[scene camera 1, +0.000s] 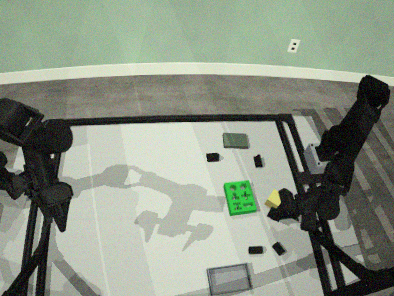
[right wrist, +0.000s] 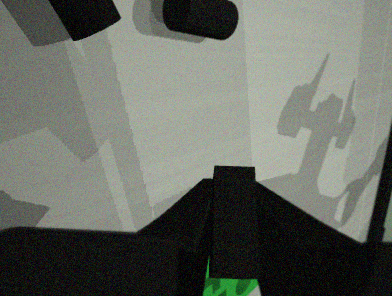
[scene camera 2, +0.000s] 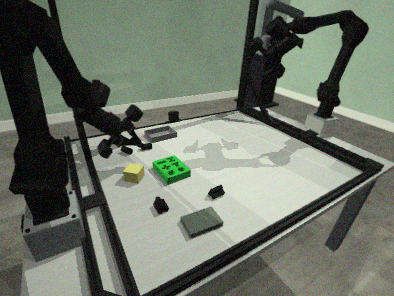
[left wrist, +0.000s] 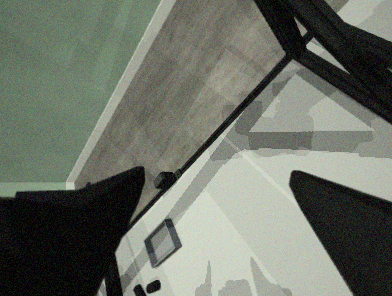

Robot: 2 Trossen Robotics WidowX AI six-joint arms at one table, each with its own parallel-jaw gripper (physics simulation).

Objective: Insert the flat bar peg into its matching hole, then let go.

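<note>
My right gripper (scene camera 1: 274,213) (scene camera 2: 144,146) (right wrist: 227,189) is shut on the flat bar peg, a black rectangular bar (right wrist: 234,230) that stands out between the fingertips in the right wrist view. It is held above the table, beside the green board (scene camera 1: 228,200) (scene camera 2: 175,176) (right wrist: 225,290) and apart from it. The board has several shaped holes, including a narrow straight slot near one corner. The fingers hide part of the bar in the scene views. My left gripper (left wrist: 216,175) is open and empty, far from the board, high at the left of scene camera 1.
A yellow block (scene camera 1: 273,199) (scene camera 2: 134,173) lies close to the right gripper. Black pegs (scene camera 1: 255,250) (scene camera 1: 279,248) (scene camera 1: 212,157) (scene camera 1: 258,161) lie around the board. A grey tray (scene camera 1: 228,266) (left wrist: 175,234) and a grey-green slab (scene camera 1: 235,140) (scene camera 2: 202,221) lie on opposite sides of it.
</note>
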